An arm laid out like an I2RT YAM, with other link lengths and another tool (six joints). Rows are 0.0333 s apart.
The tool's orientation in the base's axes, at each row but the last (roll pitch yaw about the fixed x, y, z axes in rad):
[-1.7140 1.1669 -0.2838]
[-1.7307 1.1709 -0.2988]
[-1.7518 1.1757 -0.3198]
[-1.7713 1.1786 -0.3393]
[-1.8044 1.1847 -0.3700]
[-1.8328 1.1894 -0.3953]
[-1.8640 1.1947 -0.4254]
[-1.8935 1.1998 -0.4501]
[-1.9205 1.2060 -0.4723]
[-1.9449 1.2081 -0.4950]
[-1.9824 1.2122 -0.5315]
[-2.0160 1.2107 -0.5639]
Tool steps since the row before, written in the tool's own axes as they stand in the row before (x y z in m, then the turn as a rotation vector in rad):
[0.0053 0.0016 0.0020 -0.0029 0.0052 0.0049]
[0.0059 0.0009 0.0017 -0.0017 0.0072 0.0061]
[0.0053 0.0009 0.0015 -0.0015 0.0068 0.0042]
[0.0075 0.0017 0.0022 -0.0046 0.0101 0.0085]
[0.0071 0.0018 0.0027 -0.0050 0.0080 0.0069]
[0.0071 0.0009 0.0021 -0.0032 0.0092 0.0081]
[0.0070 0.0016 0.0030 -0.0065 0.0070 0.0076]
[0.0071 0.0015 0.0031 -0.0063 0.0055 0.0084]
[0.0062 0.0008 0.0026 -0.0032 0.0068 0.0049]
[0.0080 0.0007 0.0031 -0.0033 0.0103 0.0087]
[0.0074 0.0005 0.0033 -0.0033 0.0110 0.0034]
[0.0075 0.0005 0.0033 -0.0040 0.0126 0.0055]
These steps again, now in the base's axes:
[0.0008 0.0016 -0.0056 -0.0051 0.0058 0.0004]
[0.0016 0.0011 -0.0059 -0.0063 0.0070 -0.0016]
[0.0013 0.0009 -0.0053 -0.0062 0.0051 -0.0015]
[0.0015 0.0014 -0.0077 -0.0097 0.0101 -0.0002]
[0.0012 0.0019 -0.0075 -0.0081 0.0084 0.0011]
[0.0019 0.0011 -0.0071 -0.0084 0.0094 -0.0011]
[0.0013 0.0021 -0.0074 -0.0075 0.0092 0.0028]
[0.0014 0.0021 -0.0075 -0.0060 0.0098 0.0030]
[0.0016 0.0016 -0.0064 -0.0067 0.0060 0.0001]
[0.0023 0.0018 -0.0081 -0.0095 0.0100 -0.0014]
[0.0022 0.0020 -0.0076 -0.0109 0.0049 -0.0009]
[0.0022 0.0019 -0.0077 -0.0123 0.0072 -0.0011]

